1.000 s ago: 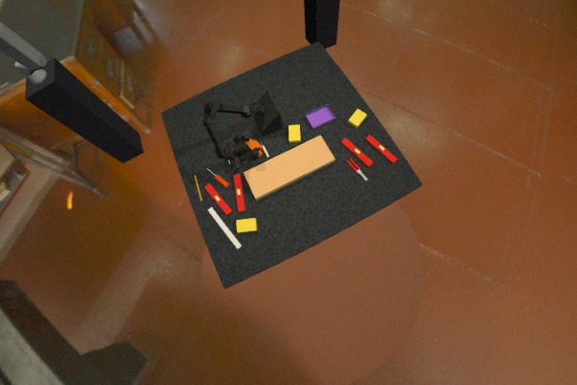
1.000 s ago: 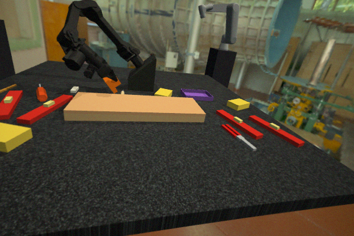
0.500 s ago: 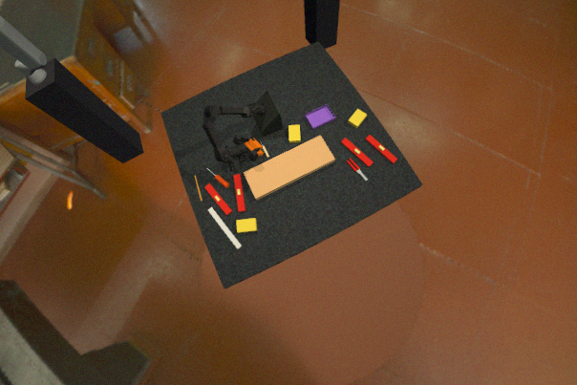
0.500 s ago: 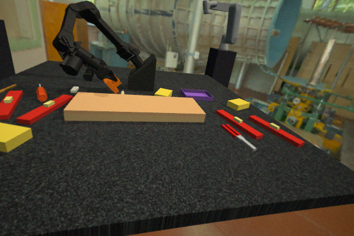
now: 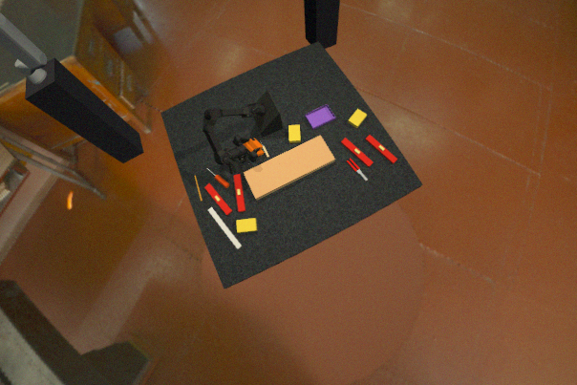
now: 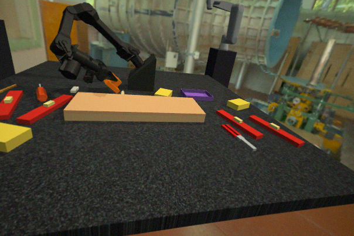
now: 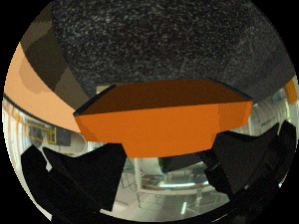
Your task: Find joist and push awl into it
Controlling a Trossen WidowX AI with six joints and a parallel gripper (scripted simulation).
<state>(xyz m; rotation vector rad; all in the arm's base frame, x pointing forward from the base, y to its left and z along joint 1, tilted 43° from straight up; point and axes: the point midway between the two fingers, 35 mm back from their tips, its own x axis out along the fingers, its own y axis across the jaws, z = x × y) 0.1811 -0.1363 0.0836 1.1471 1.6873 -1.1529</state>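
Now: the awl 1 cm ahead of my gripper tip, 4 cm to the left of it and 7 cm below it. The rest, counted from my gripper tip: small white block: 19 cm to the right, 7 cm below; then pencil: 6 cm ahead, 44 cm to the right, 8 cm below; then orange stud finder: 1 cm behind, 1 cm to the right.
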